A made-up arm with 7 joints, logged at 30 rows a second.
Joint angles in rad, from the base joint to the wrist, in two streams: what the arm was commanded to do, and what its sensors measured. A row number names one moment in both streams.
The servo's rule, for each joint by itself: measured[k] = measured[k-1] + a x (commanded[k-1-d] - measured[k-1]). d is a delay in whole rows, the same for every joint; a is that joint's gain. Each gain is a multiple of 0.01, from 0.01 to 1. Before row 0 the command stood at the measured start. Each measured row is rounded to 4 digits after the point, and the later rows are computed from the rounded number. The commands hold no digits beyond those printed.
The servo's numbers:
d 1
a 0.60 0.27 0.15 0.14 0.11 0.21 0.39
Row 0, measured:
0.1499, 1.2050, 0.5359, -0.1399, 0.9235, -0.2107, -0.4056
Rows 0 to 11, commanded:
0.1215, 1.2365, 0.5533, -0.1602, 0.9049, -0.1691, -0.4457
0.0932, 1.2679, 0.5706, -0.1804, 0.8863, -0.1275, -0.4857
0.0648, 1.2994, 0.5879, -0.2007, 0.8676, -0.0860, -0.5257
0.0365, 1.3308, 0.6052, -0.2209, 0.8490, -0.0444, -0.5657
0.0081, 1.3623, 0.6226, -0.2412, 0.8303, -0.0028, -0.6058
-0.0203, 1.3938, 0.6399, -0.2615, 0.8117, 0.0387, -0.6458
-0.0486, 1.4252, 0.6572, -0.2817, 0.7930, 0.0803, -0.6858
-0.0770, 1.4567, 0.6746, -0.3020, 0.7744, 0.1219, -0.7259
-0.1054, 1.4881, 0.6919, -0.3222, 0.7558, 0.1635, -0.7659
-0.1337, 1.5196, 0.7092, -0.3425, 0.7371, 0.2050, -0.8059
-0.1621, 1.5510, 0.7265, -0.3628, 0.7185, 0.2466, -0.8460
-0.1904, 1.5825, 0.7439, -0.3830, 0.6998, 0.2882, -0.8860
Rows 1 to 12, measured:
0.1499, 1.2050, 0.5359, -0.1399, 0.9235, -0.2107, -0.4056
0.1329, 1.2135, 0.5385, -0.1427, 0.9215, -0.2020, -0.4212
0.1091, 1.2282, 0.5433, -0.1480, 0.9176, -0.1864, -0.4464
0.0825, 1.2474, 0.5500, -0.1554, 0.9121, -0.1653, -0.4773
0.0549, 1.2699, 0.5583, -0.1646, 0.9052, -0.1399, -0.5118
0.0268, 1.2948, 0.5679, -0.1753, 0.8970, -0.1111, -0.5485
-0.0015, 1.3215, 0.5787, -0.1874, 0.8876, -0.0796, -0.5864
-0.0298, 1.3495, 0.5905, -0.2006, 0.8772, -0.0460, -0.6252
-0.0581, 1.3784, 0.6031, -0.2148, 0.8659, -0.0107, -0.6645
-0.0865, 1.4080, 0.6164, -0.2298, 0.8538, 0.0259, -0.7040
-0.1148, 1.4381, 0.6303, -0.2456, 0.8410, 0.0635, -0.7437
-0.1432, 1.4686, 0.6447, -0.2620, 0.8275, 0.1020, -0.7836

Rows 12 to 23, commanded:
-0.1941, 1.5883, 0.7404, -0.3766, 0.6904, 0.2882, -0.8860
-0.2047, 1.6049, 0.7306, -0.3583, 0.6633, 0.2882, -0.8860
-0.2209, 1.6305, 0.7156, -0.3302, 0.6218, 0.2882, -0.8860
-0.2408, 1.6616, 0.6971, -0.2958, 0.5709, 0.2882, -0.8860
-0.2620, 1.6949, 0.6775, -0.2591, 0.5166, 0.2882, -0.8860
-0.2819, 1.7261, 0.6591, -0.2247, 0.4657, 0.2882, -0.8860
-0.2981, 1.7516, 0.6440, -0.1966, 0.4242, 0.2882, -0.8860
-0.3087, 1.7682, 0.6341, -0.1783, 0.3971, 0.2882, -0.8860
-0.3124, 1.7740, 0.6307, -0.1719, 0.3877, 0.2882, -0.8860
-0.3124, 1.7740, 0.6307, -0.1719, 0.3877, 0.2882, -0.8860
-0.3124, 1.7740, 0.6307, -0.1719, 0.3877, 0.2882, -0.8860
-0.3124, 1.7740, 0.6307, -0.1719, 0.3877, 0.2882, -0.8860
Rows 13 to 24, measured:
-0.1715, 1.4994, 0.6596, -0.2789, 0.8135, 0.1411, -0.8235
-0.1851, 1.5234, 0.6717, -0.2926, 0.8000, 0.1720, -0.8479
-0.1969, 1.5454, 0.6805, -0.3018, 0.7850, 0.1964, -0.8628
-0.2113, 1.5684, 0.6858, -0.3058, 0.7670, 0.2157, -0.8718
-0.2290, 1.5936, 0.6875, -0.3044, 0.7454, 0.2309, -0.8773
-0.2488, 1.6210, 0.6860, -0.2981, 0.7202, 0.2429, -0.8807
-0.2687, 1.6494, 0.6820, -0.2878, 0.6922, 0.2524, -0.8828
-0.2863, 1.6770, 0.6763, -0.2750, 0.6627, 0.2599, -0.8840
-0.2997, 1.7016, 0.6700, -0.2615, 0.6335, 0.2658, -0.8848
-0.3073, 1.7211, 0.6641, -0.2490, 0.6065, 0.2705, -0.8853
-0.3104, 1.7354, 0.6591, -0.2382, 0.5824, 0.2742, -0.8856
-0.3116, 1.7458, 0.6548, -0.2289, 0.5610, 0.2771, -0.8858

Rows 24 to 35, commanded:
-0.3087, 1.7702, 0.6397, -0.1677, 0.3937, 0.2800, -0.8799
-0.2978, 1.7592, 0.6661, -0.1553, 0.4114, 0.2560, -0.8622
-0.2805, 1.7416, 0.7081, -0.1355, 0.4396, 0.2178, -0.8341
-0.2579, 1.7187, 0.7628, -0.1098, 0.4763, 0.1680, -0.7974
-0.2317, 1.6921, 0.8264, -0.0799, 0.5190, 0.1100, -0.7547
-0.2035, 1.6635, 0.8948, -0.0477, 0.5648, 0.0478, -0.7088
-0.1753, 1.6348, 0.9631, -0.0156, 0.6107, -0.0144, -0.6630
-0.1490, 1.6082, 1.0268, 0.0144, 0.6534, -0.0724, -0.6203
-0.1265, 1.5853, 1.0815, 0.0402, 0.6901, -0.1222, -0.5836
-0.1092, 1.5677, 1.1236, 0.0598, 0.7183, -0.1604, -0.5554
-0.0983, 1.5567, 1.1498, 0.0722, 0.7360, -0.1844, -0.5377
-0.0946, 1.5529, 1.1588, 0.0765, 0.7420, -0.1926, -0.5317
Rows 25 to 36, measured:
-0.3121, 1.7534, 0.6512, -0.2209, 0.5419, 0.2794, -0.8859
-0.3101, 1.7579, 0.6495, -0.2135, 0.5256, 0.2795, -0.8836
-0.3027, 1.7583, 0.6520, -0.2054, 0.5130, 0.2746, -0.8753
-0.2894, 1.7538, 0.6604, -0.1956, 0.5049, 0.2627, -0.8592
-0.2705, 1.7443, 0.6758, -0.1836, 0.5018, 0.2428, -0.8351
-0.2472, 1.7302, 0.6984, -0.1691, 0.5037, 0.2149, -0.8037
-0.2210, 1.7122, 0.7279, -0.1521, 0.5104, 0.1798, -0.7667
-0.1936, 1.6913, 0.7632, -0.1330, 0.5214, 0.1390, -0.7263
-0.1668, 1.6689, 0.8027, -0.1124, 0.5359, 0.0946, -0.6850
-0.1426, 1.6463, 0.8445, -0.0910, 0.5529, 0.0491, -0.6455
-0.1226, 1.6251, 0.8864, -0.0699, 0.5711, 0.0051, -0.6104
-0.1080, 1.6066, 0.9259, -0.0500, 0.5892, -0.0347, -0.5820

